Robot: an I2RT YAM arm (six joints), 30 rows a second.
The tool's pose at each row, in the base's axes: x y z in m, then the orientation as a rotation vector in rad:
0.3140 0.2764 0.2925 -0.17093 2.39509 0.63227
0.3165 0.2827 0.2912 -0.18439 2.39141 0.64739
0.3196 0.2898 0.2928 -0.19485 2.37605 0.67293
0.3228 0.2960 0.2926 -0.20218 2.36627 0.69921
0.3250 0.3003 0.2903 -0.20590 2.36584 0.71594
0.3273 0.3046 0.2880 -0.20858 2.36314 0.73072
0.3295 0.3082 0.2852 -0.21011 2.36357 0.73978
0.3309 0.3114 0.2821 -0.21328 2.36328 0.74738
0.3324 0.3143 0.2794 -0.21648 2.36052 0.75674
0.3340 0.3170 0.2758 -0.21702 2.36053 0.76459
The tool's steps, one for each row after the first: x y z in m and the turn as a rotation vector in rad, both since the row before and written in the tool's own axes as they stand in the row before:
-0.0009 0.0043 0.0053 -0.01458 0.00177 -0.00557
-0.0032 0.0059 0.0042 -0.02283 -0.00838 -0.00321
-0.0022 0.0043 0.0051 -0.02185 -0.00357 0.00061
-0.0001 0.0020 0.0050 -0.01283 0.00302 0.00257
-0.0002 0.0019 0.0051 -0.01151 0.00041 0.00208
0.0002 0.0010 0.0050 -0.00671 0.00219 0.00192
0.0010 0.0008 0.0045 -0.00619 0.00177 0.00018
0.0006 0.0007 0.0041 -0.00782 -0.00021 0.00004
0.0011 0.0000 0.0046 -0.00566 0.00139 0.00211

